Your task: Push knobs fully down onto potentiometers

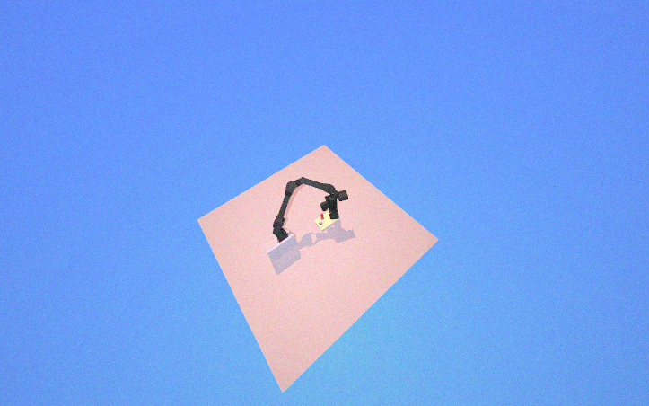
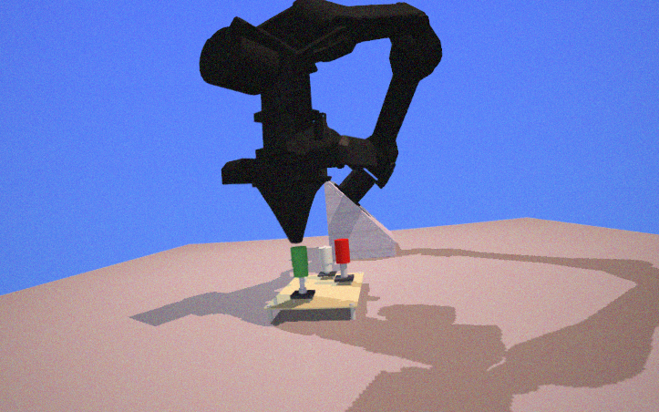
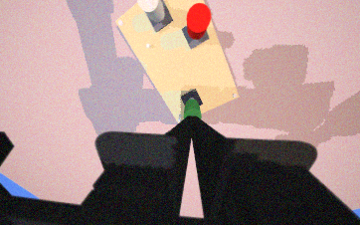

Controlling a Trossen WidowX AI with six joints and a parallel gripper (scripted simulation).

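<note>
Right now my gripper tip is 2 cm above the green knob. Also, from my gripper tip: white knob: 11 cm behind, 4 cm below, 1 cm to the left.
</note>
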